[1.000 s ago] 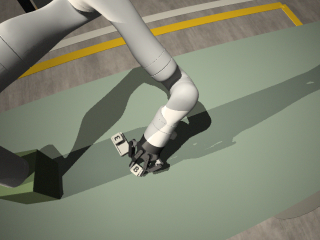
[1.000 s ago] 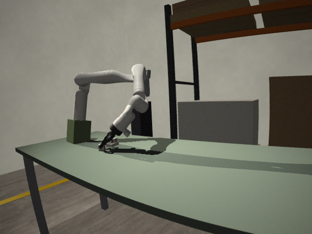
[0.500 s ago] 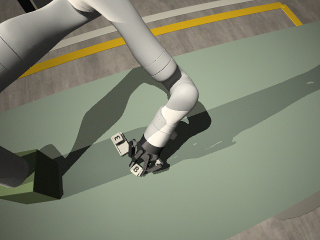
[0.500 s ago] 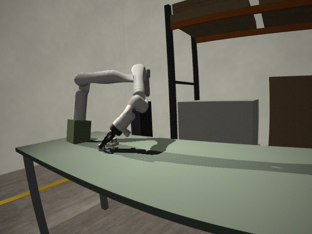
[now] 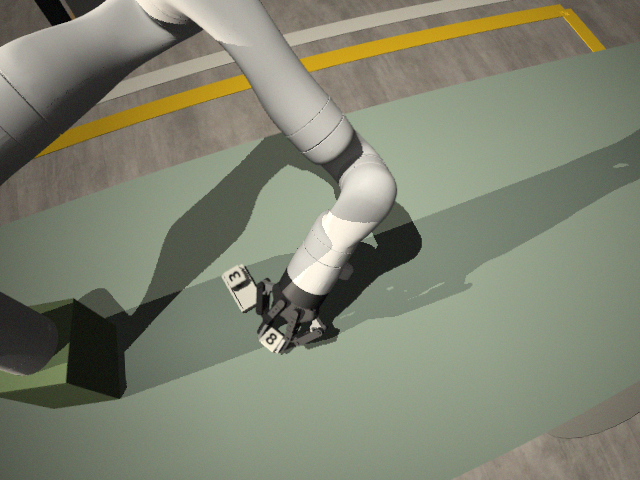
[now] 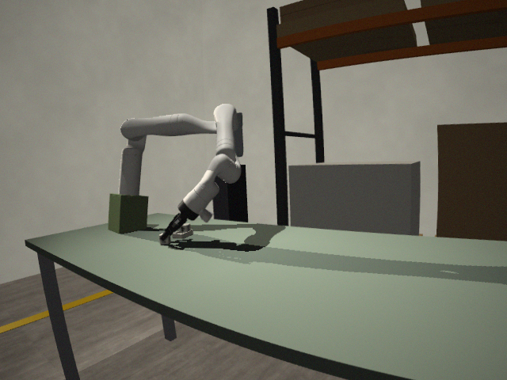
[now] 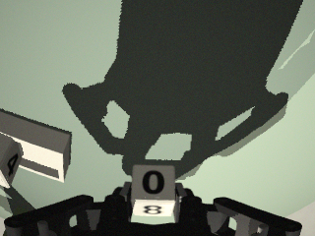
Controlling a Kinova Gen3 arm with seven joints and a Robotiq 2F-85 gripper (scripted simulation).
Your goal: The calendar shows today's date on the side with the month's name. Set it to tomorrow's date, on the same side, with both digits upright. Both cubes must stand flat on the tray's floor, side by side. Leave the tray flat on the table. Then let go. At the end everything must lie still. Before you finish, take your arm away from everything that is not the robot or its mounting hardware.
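My hand is 100 mm to the right of the white tray, 50 mm past it and 20 mm above it. The rest, counted from my hand: white cube (10 mm below).
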